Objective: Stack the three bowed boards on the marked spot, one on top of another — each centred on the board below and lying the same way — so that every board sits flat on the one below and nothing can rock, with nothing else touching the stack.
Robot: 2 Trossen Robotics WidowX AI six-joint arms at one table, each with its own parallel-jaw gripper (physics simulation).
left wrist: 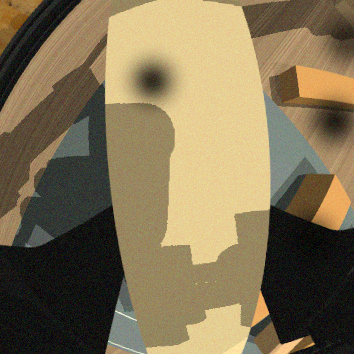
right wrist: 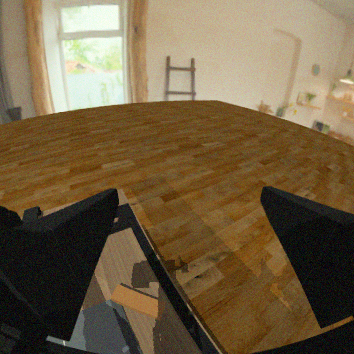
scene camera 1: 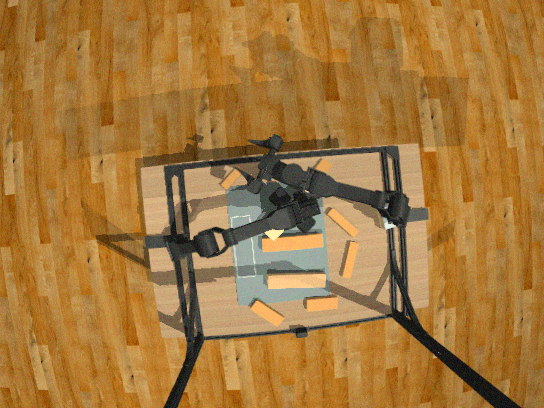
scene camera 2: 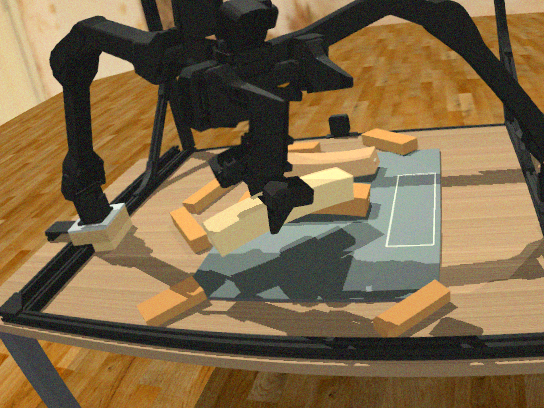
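Pixels of known places: left gripper, fingertip midpoint: (left wrist: pixel 182 199) (scene camera 2: pixel 266 225); right gripper, fingertip midpoint: (right wrist: pixel 190 194) (scene camera 1: pixel 241 153) (scene camera 2: pixel 321 94); left arm's base, link origin: (scene camera 1: pixel 180 246); right arm's base, link origin: (scene camera 2: pixel 95 216).
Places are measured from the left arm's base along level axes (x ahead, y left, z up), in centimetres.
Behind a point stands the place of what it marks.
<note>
My left gripper (scene camera 1: pixel 294 210) @[x 48.3, y 7.8, z 4.4 cm] (scene camera 2: pixel 280 205) (left wrist: pixel 182 199) @[x 48.3, y 7.8, z 4.4 cm] is shut on the cream bowed board (scene camera 1: pixel 273 234) @[x 38.4, y -0.7, z 8.3 cm] (scene camera 2: pixel 330 187) @[x 38.2, y 3.5, z 7.7 cm] (left wrist: pixel 215 150) @[x 51.0, y 9.0, z 8.6 cm], holding it above the mat, slanted relative to the other boards. In scene camera 1 the arms hide most of it. The orange bowed board (scene camera 1: pixel 292 242) @[x 45.3, y -5.8, z 3.2 cm] (scene camera 2: pixel 360 200) @[x 34.7, y -2.5, z 1.8 cm] lies on the mat, partly behind the cream board in scene camera 2. The light orange bowed board (scene camera 1: pixel 296 280) @[x 44.4, y -21.6, z 2.1 cm] (scene camera 2: pixel 332 162) @[x 41.4, y -18.9, z 2.3 cm] lies beyond it. The white outline of the marked spot (scene camera 1: pixel 252 245) @[x 29.4, y -4.8, z -1.4 cm] (scene camera 2: pixel 392 210) @[x 29.5, y -3.8, z -1.4 cm] surrounds bare mat. My right gripper (scene camera 1: pixel 250 159) (scene camera 2: pixel 315 90) @[x 32.4, y 27.9, z 29.3 cm] (right wrist: pixel 190 194) @[x 32.4, y 27.9, z 29.3 cm] is open, high above the far table edge in scene camera 1.
The grey mat (scene camera 1: pixel 317 260) @[x 54.7, y -15.9, z -1.4 cm] (scene camera 2: pixel 410 162) @[x 25.8, y -23.2, z -1.4 cm] has several loose orange blocks around it, including one (scene camera 1: pixel 267 312) @[x 30.4, y -33.3, z 0.9 cm] (scene camera 2: pixel 390 141) @[x 29.8, y -30.2, z 1.0 cm], one (scene camera 1: pixel 349 259) (scene camera 2: pixel 190 230) and one (scene camera 1: pixel 231 178) @[x 25.8, y 23.4, z 0.2 cm] (scene camera 2: pixel 417 307) @[x 25.6, y 24.2, z 0.2 cm]. The black frame (scene camera 1: pixel 260 335) @[x 26.0, y -43.7, z -2.3 cm] (scene camera 2: pixel 250 347) @[x 46.4, y 29.8, z -0.5 cm] runs around the table. Both arms cross close together over the mat.
</note>
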